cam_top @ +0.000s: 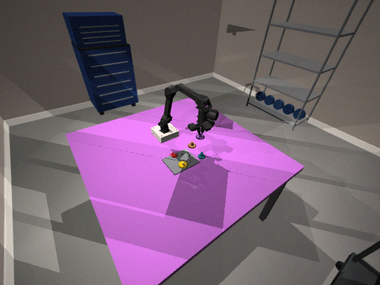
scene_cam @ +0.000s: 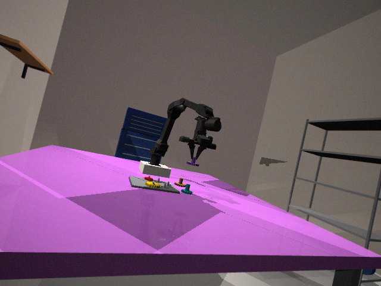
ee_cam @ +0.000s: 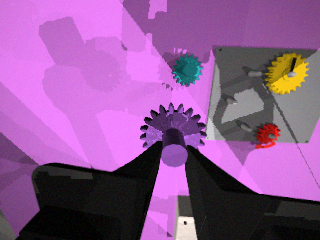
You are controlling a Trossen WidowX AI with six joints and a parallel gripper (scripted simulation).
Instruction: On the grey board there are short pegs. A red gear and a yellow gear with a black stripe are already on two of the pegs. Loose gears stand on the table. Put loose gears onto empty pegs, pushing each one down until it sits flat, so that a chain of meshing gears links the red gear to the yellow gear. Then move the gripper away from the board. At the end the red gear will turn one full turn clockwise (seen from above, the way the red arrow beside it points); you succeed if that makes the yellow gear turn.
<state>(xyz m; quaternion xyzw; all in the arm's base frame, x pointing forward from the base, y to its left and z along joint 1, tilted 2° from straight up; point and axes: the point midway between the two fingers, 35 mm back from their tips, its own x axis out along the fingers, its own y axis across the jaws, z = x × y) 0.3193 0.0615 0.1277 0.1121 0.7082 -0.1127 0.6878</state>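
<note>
Now: the red gear 180 mm to the right of my gripper tip, 140 mm below it and 80 mm behind it. Also, from my gripper tip: purple gear (10 mm below); brown gear (140 mm below, 70 mm behind); cyan gear (140 mm below, 60 mm ahead, 40 mm to the right).
</note>
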